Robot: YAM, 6 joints.
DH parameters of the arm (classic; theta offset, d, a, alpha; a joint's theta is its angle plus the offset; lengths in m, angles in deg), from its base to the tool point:
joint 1: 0 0.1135 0.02 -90
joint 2: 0 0 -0.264 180
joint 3: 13.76 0 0.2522 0
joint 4: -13.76 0 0.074 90
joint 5: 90 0 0 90
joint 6: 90 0.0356 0 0
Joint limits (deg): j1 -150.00..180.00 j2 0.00..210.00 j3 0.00..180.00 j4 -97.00..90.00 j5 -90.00..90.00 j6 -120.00..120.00
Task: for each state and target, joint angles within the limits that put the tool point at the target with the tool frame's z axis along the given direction. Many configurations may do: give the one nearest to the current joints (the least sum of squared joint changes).
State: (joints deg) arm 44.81 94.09 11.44 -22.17 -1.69 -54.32
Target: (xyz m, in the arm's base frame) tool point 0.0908 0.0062 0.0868 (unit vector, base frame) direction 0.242 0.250 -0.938
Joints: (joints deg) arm -1.88 46.85 6.18 -35.35 -14.93 -54.32
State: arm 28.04 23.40 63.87 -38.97 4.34 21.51
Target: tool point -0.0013 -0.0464 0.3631 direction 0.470 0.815 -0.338
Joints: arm 76.55 11.52 66.40 -75.43 15.52 21.51
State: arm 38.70 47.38 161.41 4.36 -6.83 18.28
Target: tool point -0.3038 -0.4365 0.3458 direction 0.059 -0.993 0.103
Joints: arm 52.67 12.39 138.67 45.94 40.47 18.28
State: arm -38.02 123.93 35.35 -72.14 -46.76 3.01
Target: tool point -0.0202 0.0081 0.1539 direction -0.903 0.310 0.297
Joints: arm -13.81 100.55 0.11 -96.91 -4.91 3.01
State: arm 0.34 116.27 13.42 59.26 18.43 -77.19
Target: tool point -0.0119 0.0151 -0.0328 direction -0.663 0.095 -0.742
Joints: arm 45.01 167.46 0.09 48.95 -32.43 -77.19
